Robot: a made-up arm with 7 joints.
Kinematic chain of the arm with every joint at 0, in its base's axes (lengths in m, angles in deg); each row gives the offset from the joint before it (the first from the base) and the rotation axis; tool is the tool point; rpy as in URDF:
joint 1: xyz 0 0 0.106 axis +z
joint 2: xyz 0 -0.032 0.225 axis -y
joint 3: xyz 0 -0.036 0.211 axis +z
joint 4: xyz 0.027 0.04 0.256 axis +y
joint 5: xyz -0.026 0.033 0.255 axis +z
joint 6: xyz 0 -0.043 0.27 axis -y
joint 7: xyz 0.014 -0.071 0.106 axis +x
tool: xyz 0 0 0 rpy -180 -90 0
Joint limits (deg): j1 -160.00..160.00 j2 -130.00..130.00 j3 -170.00..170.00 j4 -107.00..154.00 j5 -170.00..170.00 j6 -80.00..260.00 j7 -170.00..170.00
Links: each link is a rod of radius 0.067 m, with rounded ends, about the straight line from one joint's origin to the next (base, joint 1, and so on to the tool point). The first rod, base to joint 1, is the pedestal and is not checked.
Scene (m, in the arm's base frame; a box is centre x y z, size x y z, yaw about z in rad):
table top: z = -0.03
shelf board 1: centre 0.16 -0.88 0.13 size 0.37 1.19 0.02 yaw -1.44
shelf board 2: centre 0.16 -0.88 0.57 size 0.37 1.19 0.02 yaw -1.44
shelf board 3: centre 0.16 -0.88 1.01 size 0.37 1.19 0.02 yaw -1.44
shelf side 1: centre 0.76 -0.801 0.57 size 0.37 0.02 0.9 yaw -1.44
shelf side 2: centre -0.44 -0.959 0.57 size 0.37 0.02 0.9 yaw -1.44
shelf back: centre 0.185 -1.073 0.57 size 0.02 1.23 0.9 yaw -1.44
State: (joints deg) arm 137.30 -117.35 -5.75 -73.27 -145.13 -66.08 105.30
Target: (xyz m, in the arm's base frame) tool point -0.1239 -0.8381 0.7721
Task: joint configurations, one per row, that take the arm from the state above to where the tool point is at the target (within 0.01 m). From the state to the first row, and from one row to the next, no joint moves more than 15 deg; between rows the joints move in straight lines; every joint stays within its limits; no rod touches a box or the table.
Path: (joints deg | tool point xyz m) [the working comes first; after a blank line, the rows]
Joints at the target: 87.33 31.96 -1.33 -42.32 -152.28 -33.13 105.30
Straight joint move there: touches shelf board 3.

1: 132.03 -103.27 -5.84 -77.22 -143.68 -64.46 110.11 | -0.4255 0.3336 0.7628
2: 126.75 -89.19 -5.94 -81.17 -142.23 -62.85 114.91 | -0.2949 0.2441 0.8770
3: 121.48 -75.10 -6.03 -85.11 -140.79 -61.23 119.72 | -0.1744 0.1172 0.9368
4: 116.21 -61.02 -6.12 -89.06 -139.34 -59.62 124.53 | -0.0791 -0.0309 0.9398
5: 110.94 -46.94 -6.21 -93.01 -137.89 -58.00 129.34 | -0.0179 -0.1809 0.8897
6: 105.66 -32.86 -6.31 -96.96 -136.44 -56.39 134.14 | 0.0068 -0.3134 0.7948
7: 102.00 -19.89 -5.31 -86.03 -139.61 -51.74 128.38 | 0.0018 -0.4122 0.8361
8: 98.33 -6.93 -4.31 -75.10 -142.78 -47.08 122.61 | -0.0113 -0.5200 0.8558
9: 94.66 6.03 -3.32 -64.18 -145.95 -42.43 116.84 | -0.0356 -0.6313 0.8518
10: 91.00 19.00 -2.32 -53.25 -149.12 -37.78 111.07 | -0.0728 -0.7397 0.8236
11: 87.33 31.96 -1.33 -42.32 -152.28 -33.13 105.30 | -0.1239 -0.8381 0.7721

